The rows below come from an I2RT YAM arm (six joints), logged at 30 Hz.
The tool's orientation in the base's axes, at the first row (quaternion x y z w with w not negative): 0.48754, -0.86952, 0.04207, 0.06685
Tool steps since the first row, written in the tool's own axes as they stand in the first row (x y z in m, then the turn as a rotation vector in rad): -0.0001, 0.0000, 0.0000, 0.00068, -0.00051, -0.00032; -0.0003, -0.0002, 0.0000, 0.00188, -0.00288, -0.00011; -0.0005, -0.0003, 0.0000, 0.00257, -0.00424, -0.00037; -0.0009, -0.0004, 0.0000, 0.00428, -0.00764, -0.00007; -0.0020, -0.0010, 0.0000, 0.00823, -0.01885, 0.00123; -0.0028, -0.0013, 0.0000, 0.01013, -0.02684, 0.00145; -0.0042, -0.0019, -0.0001, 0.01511, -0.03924, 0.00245; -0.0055, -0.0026, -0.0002, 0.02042, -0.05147, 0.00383; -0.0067, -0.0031, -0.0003, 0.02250, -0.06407, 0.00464; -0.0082, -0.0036, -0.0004, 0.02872, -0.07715, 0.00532
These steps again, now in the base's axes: 0.0001, 0.0001, 0.0000, 0.00011, -0.00079, 0.00043; 0.0003, 0.0001, 0.0000, 0.00150, -0.00307, 0.00043; 0.0005, 0.0003, -0.0001, 0.00232, -0.00432, 0.00080; 0.0008, 0.0005, -0.0001, 0.00432, -0.00758, 0.00080; 0.0019, 0.0012, -0.0003, 0.01175, -0.01692, 0.00023; 0.0026, 0.0017, -0.0004, 0.01757, -0.02272, 0.00038; 0.0038, 0.0026, -0.0005, 0.02551, -0.03351, 0.00027; 0.0051, 0.0033, -0.0006, 0.03311, -0.04455, -0.00016; 0.0061, 0.0041, -0.0007, 0.04273, -0.05298, -0.00053; 0.0073, 0.0051, -0.0009, 0.05064, -0.06513, -0.00012
